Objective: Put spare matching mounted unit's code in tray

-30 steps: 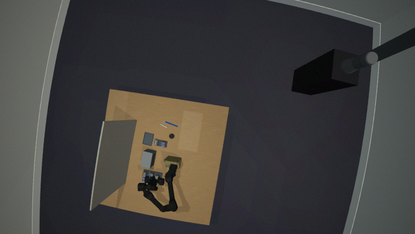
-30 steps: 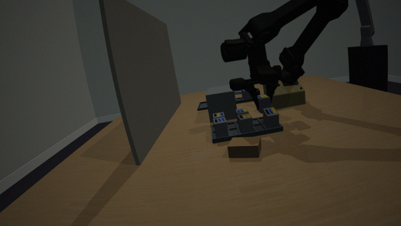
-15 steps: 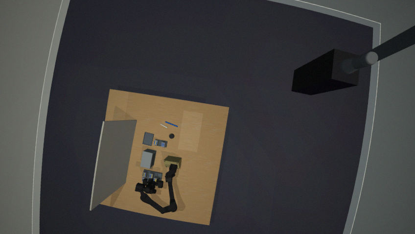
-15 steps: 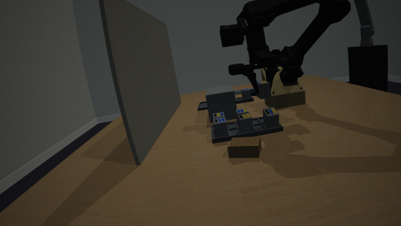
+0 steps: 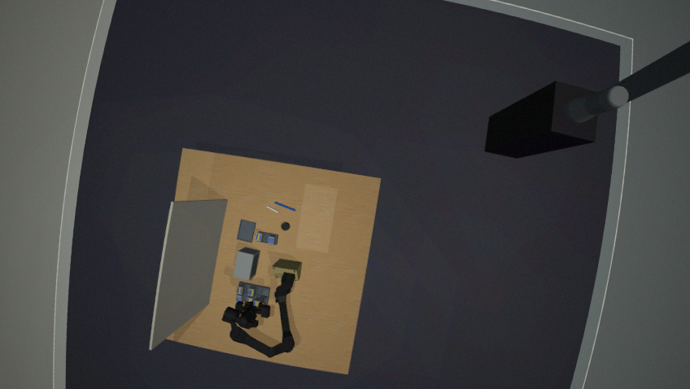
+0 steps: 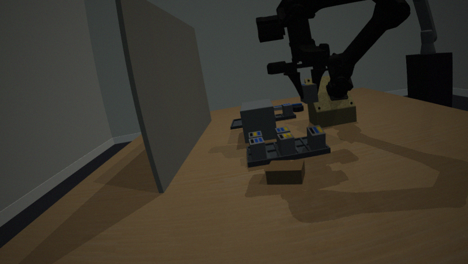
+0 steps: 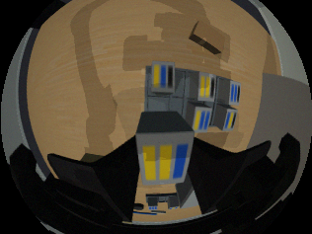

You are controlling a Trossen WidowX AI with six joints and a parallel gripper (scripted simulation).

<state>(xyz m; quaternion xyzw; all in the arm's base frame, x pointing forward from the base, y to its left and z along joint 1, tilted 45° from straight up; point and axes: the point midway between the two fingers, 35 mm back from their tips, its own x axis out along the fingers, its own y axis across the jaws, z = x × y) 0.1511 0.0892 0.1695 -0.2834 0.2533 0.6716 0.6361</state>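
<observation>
Now: the tray 37 cm to the right of my gripper tip, 19 cm ahead of it and 12 cm below it. Also, from my gripper tip: tall grey panel (36 cm ahead, 19 cm to the right, 10 cm above); then grey mounted unit (18 cm to the right, 13 cm ahead, 7 cm below); then brown card (17 cm to the left, 11 cm below, 10 cm ahead).
</observation>
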